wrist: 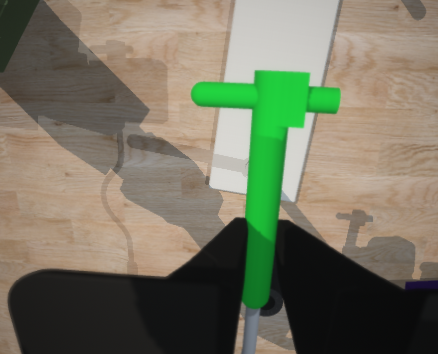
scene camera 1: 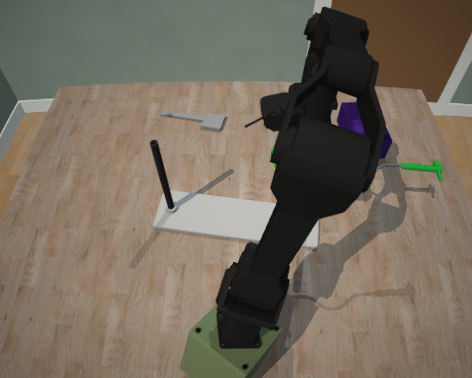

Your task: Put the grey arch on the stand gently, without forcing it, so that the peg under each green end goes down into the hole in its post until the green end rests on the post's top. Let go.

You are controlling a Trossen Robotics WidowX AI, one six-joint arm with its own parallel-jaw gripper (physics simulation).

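Where they show: gripper, between the fingertips: [wrist: 260, 230]; arm's base, origin of its link: [scene camera 1: 238, 330].
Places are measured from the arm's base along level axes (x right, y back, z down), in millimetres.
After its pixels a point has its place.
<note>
The grey arch shows in scene camera 1 as a thin bent rod [scene camera 1: 387, 166] @(x 315, y -243, z -64 mm) with a green end [scene camera 1: 422, 168] @(x 388, y -229, z -61 mm) at the right; a bit of green [scene camera 1: 274, 156] peeks out left of the arm. In the wrist view a green end [wrist: 265, 175] @(x 127, y -277, z -79 mm) with a rounded crosswise peg [wrist: 225, 95] @(x 101, y -267, z -78 mm) lies between the fingers. My gripper [wrist: 260, 230] @(x 150, y -273, z -72 mm) is shut on this green end; its fingers are hidden in scene camera 1. The stand's white base [scene camera 1: 220, 217] @(x -2, y -320, z 188 mm) [wrist: 285, 35] @(x 49, y -318, z 188 mm) lies below. Its left black post [scene camera 1: 162, 175] @(x -119, y -352, z 42 mm) is upright. The other post's dark round top [wrist: 279, 302] @(x 196, y -279, z -55 mm) shows partly behind the green end.
A grey spatula-like tool [scene camera 1: 214, 122] @(x 11, y -642, z 186 mm) lies at the back left. A purple bin [scene camera 1: 386, 146] @(x 474, y -461, z 147 mm) stands at the right behind the arm. The arm rises from a green block [scene camera 1: 200, 355] @(x -64, y 30, z 20 mm) at the front and covers the right part of the stand.
</note>
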